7 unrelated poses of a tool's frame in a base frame.
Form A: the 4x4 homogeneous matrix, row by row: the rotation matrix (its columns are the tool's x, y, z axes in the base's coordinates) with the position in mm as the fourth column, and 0 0 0 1 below. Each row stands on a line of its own.
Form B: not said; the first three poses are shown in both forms.
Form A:
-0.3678 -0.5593 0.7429 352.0
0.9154 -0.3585 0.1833 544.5
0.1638 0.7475 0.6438 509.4
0 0 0 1
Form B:
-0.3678 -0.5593 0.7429 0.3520
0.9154 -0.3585 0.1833 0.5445
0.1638 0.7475 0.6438 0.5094
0 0 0 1

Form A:
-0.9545 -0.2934 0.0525 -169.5
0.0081 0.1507 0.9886 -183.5
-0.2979 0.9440 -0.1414 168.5
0 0 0 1
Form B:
-0.9545 -0.2934 0.0525 -0.1695
0.0081 0.1507 0.9886 -0.1835
-0.2979 0.9440 -0.1414 0.1685
0 0 0 1

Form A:
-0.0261 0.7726 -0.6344 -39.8
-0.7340 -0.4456 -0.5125 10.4
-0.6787 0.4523 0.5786 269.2
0 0 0 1
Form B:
-0.0261 0.7726 -0.6344 -0.0398
-0.7340 -0.4456 -0.5125 0.0104
-0.6787 0.4523 0.5786 0.2692
0 0 0 1

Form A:
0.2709 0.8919 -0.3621 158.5
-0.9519 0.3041 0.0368 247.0
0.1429 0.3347 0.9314 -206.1
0 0 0 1
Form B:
0.2709 0.8919 -0.3621 0.1585
-0.9519 0.3041 0.0368 0.2470
0.1429 0.3347 0.9314 -0.2061
0 0 0 1

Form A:
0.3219 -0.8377 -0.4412 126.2
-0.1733 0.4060 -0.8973 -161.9
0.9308 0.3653 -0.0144 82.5
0 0 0 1
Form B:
0.3219 -0.8377 -0.4412 0.1262
-0.1733 0.4060 -0.8973 -0.1619
0.9308 0.3653 -0.0144 0.0825
0 0 0 1

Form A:
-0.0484 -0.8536 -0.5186 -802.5
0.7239 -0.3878 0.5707 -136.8
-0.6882 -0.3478 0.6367 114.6
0 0 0 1
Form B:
-0.0484 -0.8536 -0.5186 -0.8025
0.7239 -0.3878 0.5707 -0.1368
-0.6882 -0.3478 0.6367 0.1146
0 0 0 1

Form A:
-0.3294 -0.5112 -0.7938 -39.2
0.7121 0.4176 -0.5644 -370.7
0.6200 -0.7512 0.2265 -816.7
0 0 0 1
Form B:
-0.3294 -0.5112 -0.7938 -0.0392
0.7121 0.4176 -0.5644 -0.3707
0.6200 -0.7512 0.2265 -0.8167
0 0 0 1

